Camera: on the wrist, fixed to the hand. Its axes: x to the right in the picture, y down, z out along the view.
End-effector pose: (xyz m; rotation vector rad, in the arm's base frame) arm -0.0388 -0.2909 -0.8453 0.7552 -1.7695 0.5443
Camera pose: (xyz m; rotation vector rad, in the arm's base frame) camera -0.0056 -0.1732 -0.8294 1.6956 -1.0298 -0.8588
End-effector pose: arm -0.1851 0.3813 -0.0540 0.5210 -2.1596 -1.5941
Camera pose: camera -0.1162 0.3202 0.0281 -1.4270 0.9767 1.7521
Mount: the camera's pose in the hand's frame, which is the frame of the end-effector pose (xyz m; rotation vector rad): -0.0185 0.0577 -0.1074 -0.2948 -0.3260 -1.5084
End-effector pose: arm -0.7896 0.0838 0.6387 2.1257 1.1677 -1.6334
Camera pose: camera -0.6739 0.1015 0.6774 -0.4189 -2.3871 1.4962
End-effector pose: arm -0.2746 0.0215 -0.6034 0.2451 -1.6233 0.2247
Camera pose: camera -0.1878 0.1084 -0.6146 1.2147 -1.3544 -1.2342
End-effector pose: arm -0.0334 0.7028 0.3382 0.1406 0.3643 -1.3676
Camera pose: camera 0.0013 0.7648 0.2374 -0.7516 0.3869 -2.7274
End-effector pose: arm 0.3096 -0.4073 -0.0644 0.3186 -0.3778 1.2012
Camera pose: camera 0.2617 -0.3572 -0.1664 0.4101 -0.4388 -0.3892
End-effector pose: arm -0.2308 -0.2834 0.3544 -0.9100 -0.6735 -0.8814
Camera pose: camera -0.1760 -0.3523 0.2681 -0.6994 -1.5969 -2.2223
